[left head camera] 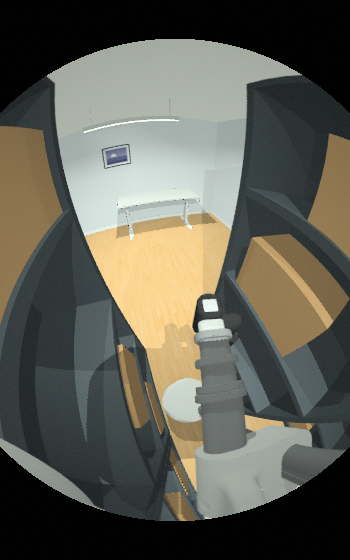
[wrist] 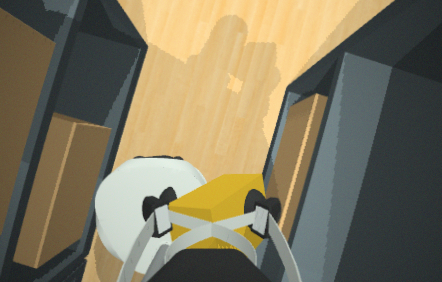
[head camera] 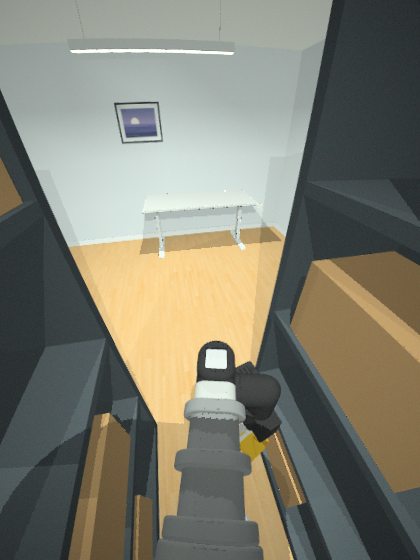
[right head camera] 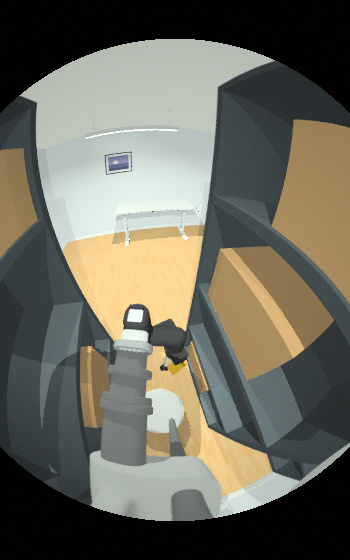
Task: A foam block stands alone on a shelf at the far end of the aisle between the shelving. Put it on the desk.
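Where they show: gripper, between the fingertips: (wrist: 214, 204) (head camera: 246, 439) (right head camera: 172, 363); robot's base, origin of its link: (left head camera: 185, 399) (right head camera: 159, 409).
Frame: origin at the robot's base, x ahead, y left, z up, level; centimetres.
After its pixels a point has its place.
The yellow foam block (wrist: 215, 197) {z 87.8, x 28.2, y -8.4 cm} (head camera: 253, 446) {z 89.1, x 24.2, y -9.9 cm} (right head camera: 176, 368) {z 89.0, x 23.5, y -10.5 cm} is between the two dark fingertips of my gripper (wrist: 214, 204) {z 83.6, x 26.9, y -9.0 cm}, which is shut on it. The block hangs above the floor, partly over the white round base in the wrist view. In the head view the wrist and arm hide part of the block. The white desk (head camera: 200, 201) {z 69.3, x 297.4, y 29.2 cm} (left head camera: 157, 198) {z 69.3, x 284.4, y 29.0 cm} (right head camera: 155, 208) {z 69.3, x 279.3, y 25.9 cm} stands at the far wall, beyond the end of the aisle, well away from my gripper.
Dark shelving with brown boxes (head camera: 370, 370) {z 113.3, x 32.0, y -31.8 cm} (head camera: 102, 480) {z 75.9, x 16.3, y 31.2 cm} (wrist: 62, 195) {z 28.4, x -4.9, y 25.8 cm} stands close on both sides of the arm. The wooden floor (head camera: 185, 300) {z -2.7, x 175.0, y 37.6 cm} runs between the shelves to the desk. The round white base (left head camera: 182, 400) {z 18.7, x 0.2, y 3.6 cm} (right head camera: 165, 410) {z 18.7, x 0.8, y -5.3 cm} is low in the aisle.
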